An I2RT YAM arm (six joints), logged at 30 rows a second.
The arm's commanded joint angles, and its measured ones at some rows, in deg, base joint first. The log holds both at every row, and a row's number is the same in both.
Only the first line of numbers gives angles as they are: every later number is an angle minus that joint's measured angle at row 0.
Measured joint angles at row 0:
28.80, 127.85, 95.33, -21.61, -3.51, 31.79
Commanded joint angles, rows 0 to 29:
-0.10, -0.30, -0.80, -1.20, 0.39, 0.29
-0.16, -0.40, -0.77, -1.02, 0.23, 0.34
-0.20, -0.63, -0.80, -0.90, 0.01, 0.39
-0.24, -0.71, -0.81, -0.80, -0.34, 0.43
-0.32, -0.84, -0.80, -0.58, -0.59, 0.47
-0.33, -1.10, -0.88, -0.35, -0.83, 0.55
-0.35, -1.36, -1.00, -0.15, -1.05, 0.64
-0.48, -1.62, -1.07, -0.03, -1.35, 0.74
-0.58, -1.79, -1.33, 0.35, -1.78, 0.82
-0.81, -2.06, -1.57, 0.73, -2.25, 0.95
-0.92, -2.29, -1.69, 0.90, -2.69, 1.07
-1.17, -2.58, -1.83, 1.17, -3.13, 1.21
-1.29, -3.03, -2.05, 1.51, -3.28, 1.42
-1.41, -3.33, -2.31, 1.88, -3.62, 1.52
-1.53, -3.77, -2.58, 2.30, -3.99, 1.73
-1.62, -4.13, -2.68, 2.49, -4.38, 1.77
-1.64, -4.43, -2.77, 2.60, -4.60, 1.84
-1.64, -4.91, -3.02, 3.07, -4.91, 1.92
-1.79, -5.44, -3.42, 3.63, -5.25, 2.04
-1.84, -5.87, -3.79, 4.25, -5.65, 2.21
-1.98, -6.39, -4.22, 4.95, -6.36, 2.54
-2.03, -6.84, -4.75, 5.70, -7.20, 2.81
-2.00, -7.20, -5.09, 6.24, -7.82, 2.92
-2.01, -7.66, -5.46, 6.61, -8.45, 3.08
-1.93, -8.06, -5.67, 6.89, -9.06, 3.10
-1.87, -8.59, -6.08, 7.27, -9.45, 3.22
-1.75, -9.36, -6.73, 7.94, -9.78, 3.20
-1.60, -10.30, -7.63, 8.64, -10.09, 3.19
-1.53, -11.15, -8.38, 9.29, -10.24, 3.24
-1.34, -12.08, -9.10, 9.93, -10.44, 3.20
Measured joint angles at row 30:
-1.80, -9.90, -7.87, 5.93, -8.39, 2.75
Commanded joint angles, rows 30 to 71:
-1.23, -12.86, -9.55, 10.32, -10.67, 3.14
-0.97, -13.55, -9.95, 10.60, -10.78, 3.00
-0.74, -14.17, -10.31, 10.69, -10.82, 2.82
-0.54, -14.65, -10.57, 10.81, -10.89, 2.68
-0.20, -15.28, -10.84, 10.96, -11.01, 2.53
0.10, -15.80, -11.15, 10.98, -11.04, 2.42
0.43, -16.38, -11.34, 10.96, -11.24, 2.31
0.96, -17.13, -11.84, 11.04, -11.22, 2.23
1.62, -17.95, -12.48, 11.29, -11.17, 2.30
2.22, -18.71, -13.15, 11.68, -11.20, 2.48
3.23, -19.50, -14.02, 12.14, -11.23, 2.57
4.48, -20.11, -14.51, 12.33, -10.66, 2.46
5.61, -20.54, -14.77, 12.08, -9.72, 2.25
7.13, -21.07, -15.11, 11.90, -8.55, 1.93
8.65, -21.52, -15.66, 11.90, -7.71, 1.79
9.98, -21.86, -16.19, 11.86, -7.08, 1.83
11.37, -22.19, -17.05, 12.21, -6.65, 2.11
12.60, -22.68, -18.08, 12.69, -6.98, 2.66
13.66, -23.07, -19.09, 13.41, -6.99, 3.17
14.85, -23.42, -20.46, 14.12, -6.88, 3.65
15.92, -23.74, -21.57, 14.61, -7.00, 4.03
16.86, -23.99, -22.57, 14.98, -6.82, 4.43
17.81, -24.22, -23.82, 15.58, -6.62, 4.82
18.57, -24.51, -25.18, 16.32, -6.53, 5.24
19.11, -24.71, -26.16, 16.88, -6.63, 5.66
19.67, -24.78, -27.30, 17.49, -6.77, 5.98
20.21, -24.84, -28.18, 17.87, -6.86, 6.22
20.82, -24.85, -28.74, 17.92, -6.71, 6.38
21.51, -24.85, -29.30, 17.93, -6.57, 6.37
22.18, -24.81, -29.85, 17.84, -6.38, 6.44
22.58, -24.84, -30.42, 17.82, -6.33, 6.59
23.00, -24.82, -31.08, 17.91, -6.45, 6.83
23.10, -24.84, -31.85, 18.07, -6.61, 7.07
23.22, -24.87, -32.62, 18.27, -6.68, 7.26
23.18, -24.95, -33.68, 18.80, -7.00, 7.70
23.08, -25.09, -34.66, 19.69, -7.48, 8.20
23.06, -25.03, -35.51, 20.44, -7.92, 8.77
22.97, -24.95, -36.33, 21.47, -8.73, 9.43
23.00, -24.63, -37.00, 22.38, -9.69, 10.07
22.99, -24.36, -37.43, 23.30, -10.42, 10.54
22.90, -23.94, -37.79, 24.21, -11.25, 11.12
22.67, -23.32, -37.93, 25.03, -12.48, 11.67
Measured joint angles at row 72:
22.88, -24.15, -37.38, 19.63, -8.94, 9.05
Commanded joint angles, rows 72 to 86:
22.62, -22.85, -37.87, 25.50, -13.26, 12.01
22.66, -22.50, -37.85, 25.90, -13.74, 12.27
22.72, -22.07, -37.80, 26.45, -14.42, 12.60
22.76, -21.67, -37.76, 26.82, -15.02, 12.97
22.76, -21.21, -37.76, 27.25, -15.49, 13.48
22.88, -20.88, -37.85, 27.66, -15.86, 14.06
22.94, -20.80, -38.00, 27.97, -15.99, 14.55
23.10, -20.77, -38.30, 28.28, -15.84, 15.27
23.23, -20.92, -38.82, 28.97, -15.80, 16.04
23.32, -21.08, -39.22, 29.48, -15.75, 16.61
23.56, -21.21, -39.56, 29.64, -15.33, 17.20
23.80, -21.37, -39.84, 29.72, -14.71, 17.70
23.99, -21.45, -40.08, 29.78, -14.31, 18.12
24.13, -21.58, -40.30, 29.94, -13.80, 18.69
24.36, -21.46, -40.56, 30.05, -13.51, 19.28
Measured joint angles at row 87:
23.95, -21.09, -40.11, 27.63, -14.42, 16.48
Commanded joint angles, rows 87 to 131:
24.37, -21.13, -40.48, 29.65, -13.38, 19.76
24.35, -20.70, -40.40, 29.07, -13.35, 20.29
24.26, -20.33, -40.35, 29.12, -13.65, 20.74
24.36, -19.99, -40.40, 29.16, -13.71, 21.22
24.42, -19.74, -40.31, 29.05, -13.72, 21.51
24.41, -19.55, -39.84, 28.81, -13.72, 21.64
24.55, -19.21, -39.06, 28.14, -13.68, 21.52
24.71, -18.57, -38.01, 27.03, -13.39, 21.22
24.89, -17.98, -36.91, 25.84, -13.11, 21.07
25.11, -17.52, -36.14, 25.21, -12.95, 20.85
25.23, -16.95, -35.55, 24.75, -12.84, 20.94
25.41, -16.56, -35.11, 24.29, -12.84, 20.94
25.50, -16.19, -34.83, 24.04, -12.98, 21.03
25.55, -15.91, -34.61, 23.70, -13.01, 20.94
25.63, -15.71, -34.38, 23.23, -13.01, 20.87
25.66, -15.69, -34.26, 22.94, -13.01, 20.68
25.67, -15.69, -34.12, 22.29, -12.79, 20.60
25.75, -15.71, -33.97, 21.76, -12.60, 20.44
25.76, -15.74, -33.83, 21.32, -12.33, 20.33
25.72, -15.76, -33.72, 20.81, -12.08, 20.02
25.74, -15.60, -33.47, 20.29, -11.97, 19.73
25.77, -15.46, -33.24, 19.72, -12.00, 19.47
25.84, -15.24, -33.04, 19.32, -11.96, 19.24
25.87, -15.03, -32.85, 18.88, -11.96, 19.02
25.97, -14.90, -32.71, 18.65, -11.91, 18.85
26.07, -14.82, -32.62, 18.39, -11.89, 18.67
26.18, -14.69, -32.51, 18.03, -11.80, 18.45
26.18, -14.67, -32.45, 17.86, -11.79, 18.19
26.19, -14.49, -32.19, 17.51, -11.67, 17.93
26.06, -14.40, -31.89, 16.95, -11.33, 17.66
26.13, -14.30, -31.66, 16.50, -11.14, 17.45
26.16, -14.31, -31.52, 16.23, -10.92, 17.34
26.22, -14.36, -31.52, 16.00, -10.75, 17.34
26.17, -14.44, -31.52, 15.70, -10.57, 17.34
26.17, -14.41, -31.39, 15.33, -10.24, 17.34
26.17, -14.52, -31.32, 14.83, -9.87, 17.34
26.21, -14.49, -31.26, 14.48, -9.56, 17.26
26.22, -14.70, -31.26, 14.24, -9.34, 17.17
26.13, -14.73, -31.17, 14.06, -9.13, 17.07
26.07, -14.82, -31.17, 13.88, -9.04, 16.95
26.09, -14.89, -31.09, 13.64, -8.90, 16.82
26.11, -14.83, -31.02, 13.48, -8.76, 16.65
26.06, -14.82, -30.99, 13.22, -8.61, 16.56
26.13, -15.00, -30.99, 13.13, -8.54, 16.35
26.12, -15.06, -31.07, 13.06, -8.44, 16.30
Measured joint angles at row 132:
26.16, -15.19, -30.78, 20.13, -12.15, 17.53
